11 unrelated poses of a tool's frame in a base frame.
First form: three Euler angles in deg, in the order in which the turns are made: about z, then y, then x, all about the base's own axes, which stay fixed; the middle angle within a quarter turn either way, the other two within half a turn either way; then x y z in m.
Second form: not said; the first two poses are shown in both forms.
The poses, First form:
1: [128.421 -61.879 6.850 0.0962 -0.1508 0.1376]
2: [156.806 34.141 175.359 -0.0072 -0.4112 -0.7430]
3: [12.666 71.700 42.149 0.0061 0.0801 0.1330]
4: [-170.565 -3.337 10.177 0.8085 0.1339 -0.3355]
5: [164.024 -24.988 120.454 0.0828 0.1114 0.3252]
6: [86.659 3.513 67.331 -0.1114 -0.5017 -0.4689]
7: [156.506 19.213 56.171 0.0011 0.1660 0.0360]
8: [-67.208 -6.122 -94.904 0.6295 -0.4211 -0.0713]
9: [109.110 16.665 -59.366 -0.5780 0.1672 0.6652]
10: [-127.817 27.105 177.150 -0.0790 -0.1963 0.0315]
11: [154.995 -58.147 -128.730 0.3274 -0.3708 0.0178]
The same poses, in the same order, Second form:
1: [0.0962 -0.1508 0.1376 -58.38 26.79 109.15]
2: [-0.0072 -0.4112 -0.7430 -160.34 28.84 -150.28]
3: [0.0061 0.0801 0.1330 73.95 32.66 68.66]
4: [0.8085 0.1339 -0.3355 -9.53 4.90 -171.27]
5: [0.0828 0.1114 0.3252 -120.83 -26.30 166.41]
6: [-0.1114 -0.5017 -0.4689 11.37 -66.90 81.47]
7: [0.0011 0.1660 0.0360 -52.65 -29.95 -178.10]
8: [0.6295 -0.4211 -0.0713 -102.16 -66.21 17.30]
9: [-0.5780 0.1672 0.6652 40.69 49.92 119.15]
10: [-0.0790 -0.1963 0.0315 159.69 18.56 125.15]
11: [0.3274 -0.3708 0.0178 109.52 -8.74 -118.94]
